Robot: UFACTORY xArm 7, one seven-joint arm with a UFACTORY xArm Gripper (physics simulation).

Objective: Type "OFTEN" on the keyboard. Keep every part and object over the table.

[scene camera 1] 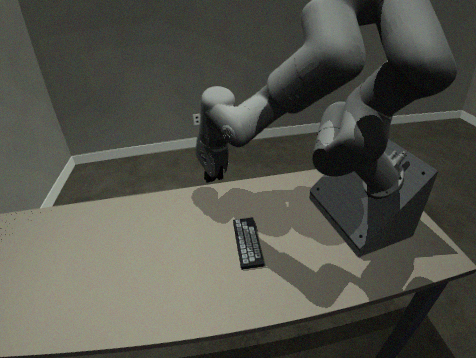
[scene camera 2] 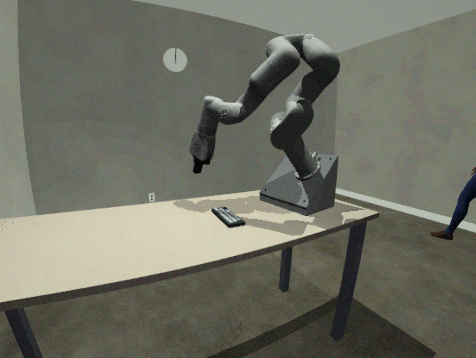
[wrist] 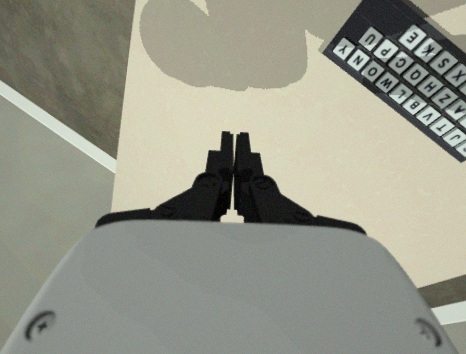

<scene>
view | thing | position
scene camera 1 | my gripper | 210, 179
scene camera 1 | dark keyboard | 249, 249
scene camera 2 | my gripper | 196, 172
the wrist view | my gripper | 233, 151
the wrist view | dark keyboard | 406, 62
</scene>
